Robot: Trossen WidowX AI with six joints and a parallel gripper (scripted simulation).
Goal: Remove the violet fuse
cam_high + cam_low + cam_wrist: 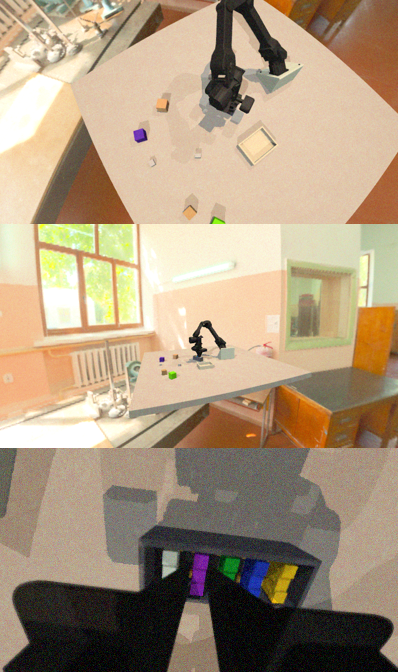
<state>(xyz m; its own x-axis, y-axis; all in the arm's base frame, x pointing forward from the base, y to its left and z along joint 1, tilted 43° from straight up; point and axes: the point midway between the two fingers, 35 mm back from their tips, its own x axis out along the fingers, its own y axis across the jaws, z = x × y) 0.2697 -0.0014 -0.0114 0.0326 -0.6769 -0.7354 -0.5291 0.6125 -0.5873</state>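
My gripper tip is 2 cm past the beige tray, 21 cm to the right of it and 3 cm above it. Round my gripper tip: violet fuse (1 cm below).
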